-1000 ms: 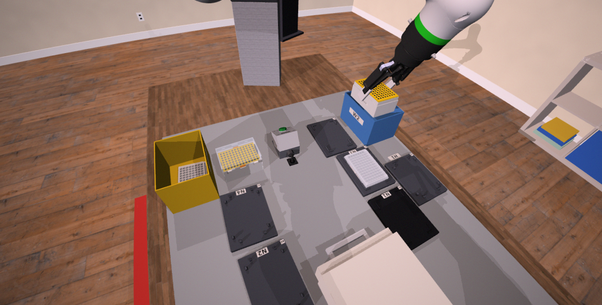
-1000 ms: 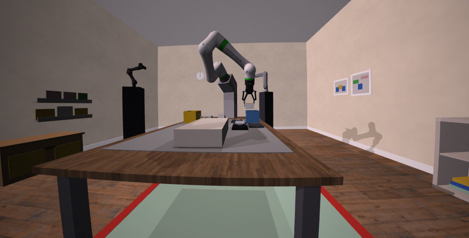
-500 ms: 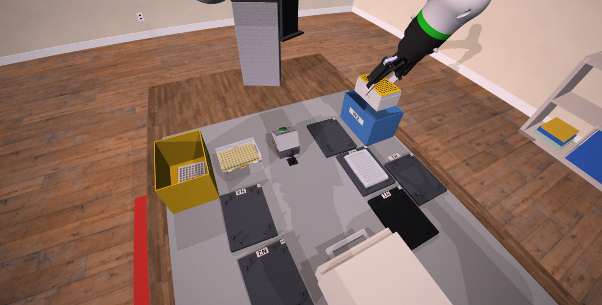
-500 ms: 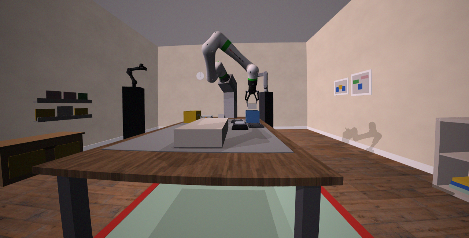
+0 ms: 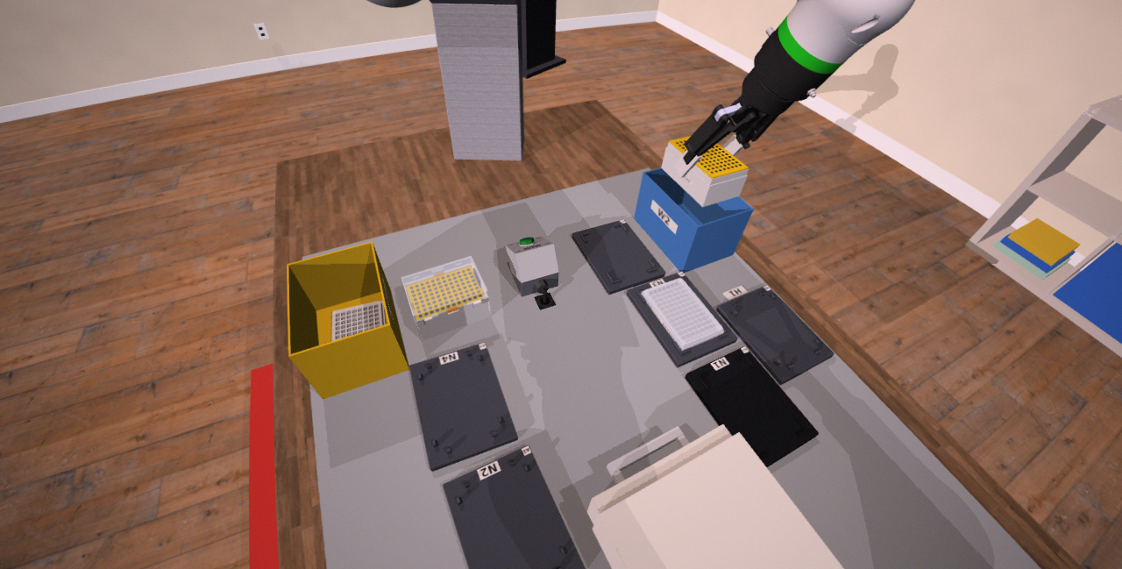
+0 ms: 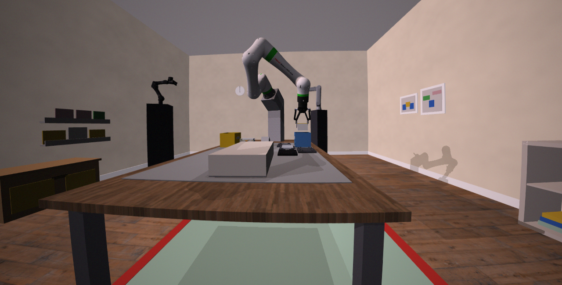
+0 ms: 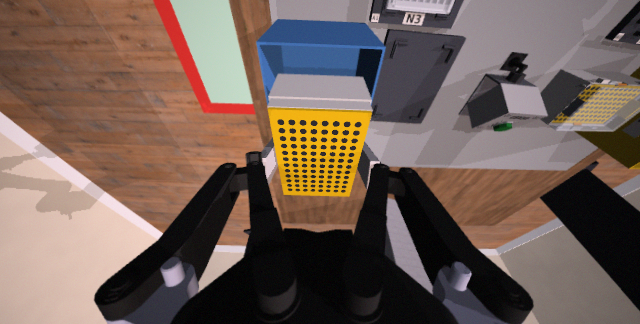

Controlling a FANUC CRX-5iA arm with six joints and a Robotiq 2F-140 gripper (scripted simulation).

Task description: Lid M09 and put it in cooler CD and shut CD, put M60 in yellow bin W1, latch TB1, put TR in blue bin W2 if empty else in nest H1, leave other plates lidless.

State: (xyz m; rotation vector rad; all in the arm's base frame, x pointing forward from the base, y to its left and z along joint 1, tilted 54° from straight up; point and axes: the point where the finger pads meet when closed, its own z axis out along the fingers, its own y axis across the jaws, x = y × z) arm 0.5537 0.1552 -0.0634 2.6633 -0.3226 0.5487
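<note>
My hand is 10 mm past the yellow tip rack TR and 10 mm above it. Also, from my hand: nest H1 (240 mm ahead, 110 mm to the right, 190 mm below); lid park (70 mm behind, 140 mm to the right, 190 mm below); blue bin W2 (150 mm below).
</note>
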